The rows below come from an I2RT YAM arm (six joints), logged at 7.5 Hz.
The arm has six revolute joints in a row. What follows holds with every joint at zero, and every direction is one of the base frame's. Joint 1 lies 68 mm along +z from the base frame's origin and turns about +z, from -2.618 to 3.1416 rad. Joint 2 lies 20 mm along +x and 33.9 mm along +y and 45.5 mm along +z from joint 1 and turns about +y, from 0 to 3.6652 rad. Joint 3 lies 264 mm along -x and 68.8 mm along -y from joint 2 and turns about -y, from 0 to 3.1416 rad. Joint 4 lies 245 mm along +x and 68.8 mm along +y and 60 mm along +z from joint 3 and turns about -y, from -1.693 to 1.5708 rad. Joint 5 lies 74 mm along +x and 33.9 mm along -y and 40.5 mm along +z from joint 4 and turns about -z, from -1.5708 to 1.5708 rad. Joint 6 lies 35.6 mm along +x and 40.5 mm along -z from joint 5 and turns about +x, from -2.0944 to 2.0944 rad. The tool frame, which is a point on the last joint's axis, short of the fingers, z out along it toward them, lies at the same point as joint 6; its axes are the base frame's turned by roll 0, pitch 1.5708 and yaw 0 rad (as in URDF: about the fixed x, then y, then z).
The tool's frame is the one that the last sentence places.
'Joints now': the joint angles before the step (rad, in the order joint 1, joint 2, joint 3, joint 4, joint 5, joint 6). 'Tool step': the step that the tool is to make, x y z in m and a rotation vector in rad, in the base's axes. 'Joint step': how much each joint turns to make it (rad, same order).
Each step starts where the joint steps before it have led.
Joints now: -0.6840 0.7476 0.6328 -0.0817 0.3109 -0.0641
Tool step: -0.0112 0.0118 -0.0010 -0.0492 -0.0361 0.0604
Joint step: 0.0009 -0.0952 -0.0502 0.0213 -0.0562 -0.0258
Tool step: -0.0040 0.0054 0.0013 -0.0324 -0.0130 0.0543
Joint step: -0.0011 -0.0401 -0.0159 0.0117 -0.0532 -0.0236
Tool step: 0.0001 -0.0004 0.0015 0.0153 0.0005 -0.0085
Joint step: 0.0001 0.0056 0.0123 -0.0193 0.0074 0.0126
